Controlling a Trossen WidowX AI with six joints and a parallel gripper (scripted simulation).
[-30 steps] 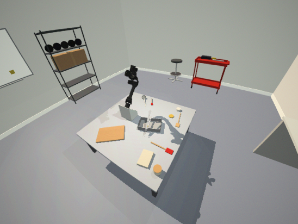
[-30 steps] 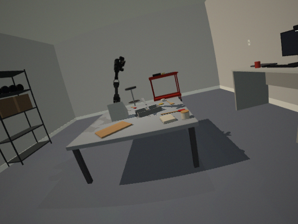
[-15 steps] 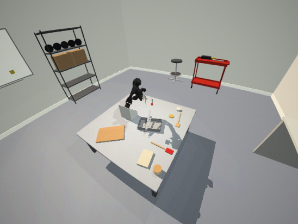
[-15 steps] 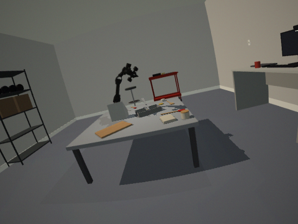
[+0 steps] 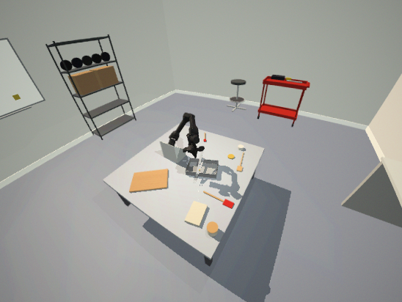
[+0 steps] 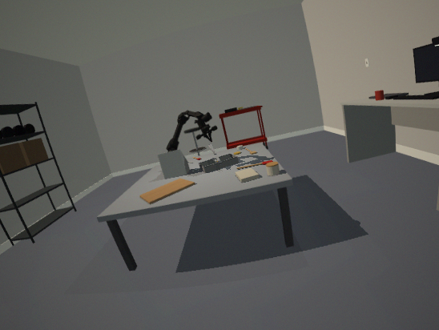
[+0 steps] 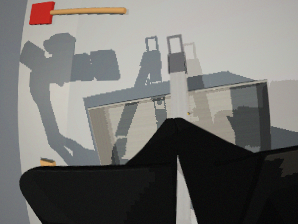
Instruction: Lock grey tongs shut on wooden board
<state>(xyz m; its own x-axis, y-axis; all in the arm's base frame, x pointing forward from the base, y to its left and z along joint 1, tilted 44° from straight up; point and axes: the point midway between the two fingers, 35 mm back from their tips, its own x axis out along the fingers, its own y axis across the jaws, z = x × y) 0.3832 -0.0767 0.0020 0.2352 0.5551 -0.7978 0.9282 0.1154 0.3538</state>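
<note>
My gripper tip is 210 mm above the grey roasting tin, 90 mm to the right of it and 10 mm past it. From my gripper tip the other things lie so: cream block: 320 mm to the right, 240 mm ahead, 220 mm below; red spatula: 330 mm ahead, 230 mm below, 110 mm to the right; yellow disc: 420 mm to the left, 220 mm below, 140 mm ahead.
</note>
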